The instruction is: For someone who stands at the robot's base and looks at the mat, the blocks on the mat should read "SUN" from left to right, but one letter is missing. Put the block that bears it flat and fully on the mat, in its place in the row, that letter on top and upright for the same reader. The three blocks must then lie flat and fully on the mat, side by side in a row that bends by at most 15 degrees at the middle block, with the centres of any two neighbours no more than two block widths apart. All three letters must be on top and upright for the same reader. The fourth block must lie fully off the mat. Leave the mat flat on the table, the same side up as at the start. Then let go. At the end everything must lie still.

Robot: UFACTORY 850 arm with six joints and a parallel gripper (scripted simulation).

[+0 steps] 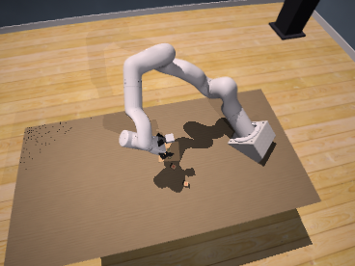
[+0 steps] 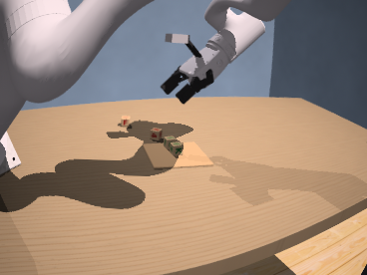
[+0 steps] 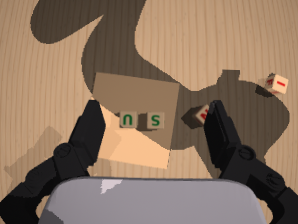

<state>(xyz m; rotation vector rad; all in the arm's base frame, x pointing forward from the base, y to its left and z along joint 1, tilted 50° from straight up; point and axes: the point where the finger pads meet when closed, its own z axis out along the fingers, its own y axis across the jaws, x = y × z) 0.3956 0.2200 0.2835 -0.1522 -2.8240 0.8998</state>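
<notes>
Now: the N block 80 mm to the left of my hand and 130 mm below it. Also, from my hand: tan mat 40 mm to the right, 140 mm below.
</notes>
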